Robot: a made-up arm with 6 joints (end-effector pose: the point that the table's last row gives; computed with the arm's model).
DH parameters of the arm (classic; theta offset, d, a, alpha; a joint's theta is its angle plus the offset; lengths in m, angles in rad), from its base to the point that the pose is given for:
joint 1: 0 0.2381 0 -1.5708
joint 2: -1.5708 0 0.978 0
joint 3: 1.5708 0.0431 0 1.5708
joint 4: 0 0.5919 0 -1.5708
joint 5: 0 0 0 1.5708
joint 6: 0 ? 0 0
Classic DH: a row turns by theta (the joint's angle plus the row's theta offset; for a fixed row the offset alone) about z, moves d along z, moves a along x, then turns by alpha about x.
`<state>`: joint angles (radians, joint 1 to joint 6).
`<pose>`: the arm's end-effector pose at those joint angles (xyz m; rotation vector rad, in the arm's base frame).
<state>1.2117 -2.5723 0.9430 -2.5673 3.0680 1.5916</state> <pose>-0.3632 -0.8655 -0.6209 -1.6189 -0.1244 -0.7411</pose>
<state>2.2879 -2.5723 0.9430 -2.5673 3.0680 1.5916</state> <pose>0.5893 -0.7305 -0.6209 -1.2866 -0.9084 0.0979</pose>
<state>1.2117 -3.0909 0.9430 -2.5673 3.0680 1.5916</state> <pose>-0.1702 -0.3514 -0.9728 -1.0901 -0.0680 -0.8437</pose>
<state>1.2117 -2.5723 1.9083 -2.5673 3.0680 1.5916</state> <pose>-0.3112 -0.7269 -0.2680 -2.5787 -0.2337 -0.4003</pose>
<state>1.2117 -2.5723 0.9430 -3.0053 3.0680 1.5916</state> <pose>-0.3682 -0.8635 -0.6229 -1.5851 0.2022 -0.3777</pose>
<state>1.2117 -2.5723 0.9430 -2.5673 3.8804 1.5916</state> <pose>-0.4503 -0.8894 -0.5107 -0.8484 -0.3842 -0.5672</pose>
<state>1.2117 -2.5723 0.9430 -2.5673 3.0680 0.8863</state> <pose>-0.3632 -0.8655 -0.6209 -1.5731 -0.7202 -1.2706</pose>
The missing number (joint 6, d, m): 0.1803
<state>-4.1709 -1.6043 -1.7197 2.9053 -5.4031 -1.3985</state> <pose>0.3044 -0.6529 -0.4652 0.7383 -2.2793 -1.2691</pose>
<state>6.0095 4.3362 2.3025 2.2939 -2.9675 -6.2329</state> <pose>-0.7129 0.2206 0.2600 2.4623 -1.5929 -0.2784</pose>
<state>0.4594 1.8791 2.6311 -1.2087 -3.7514 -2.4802</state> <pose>0.4624 0.1691 -0.1120 -0.5753 1.1336 -1.0850</pose>
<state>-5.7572 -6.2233 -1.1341 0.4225 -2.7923 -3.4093</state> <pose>-0.3028 -0.1552 1.3661 2.3231 1.4851 1.0740</pose>
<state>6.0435 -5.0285 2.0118 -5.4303 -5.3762 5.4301</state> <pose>0.7635 -0.0321 -0.1437 -0.3327 -2.3084 -0.9762</pose>
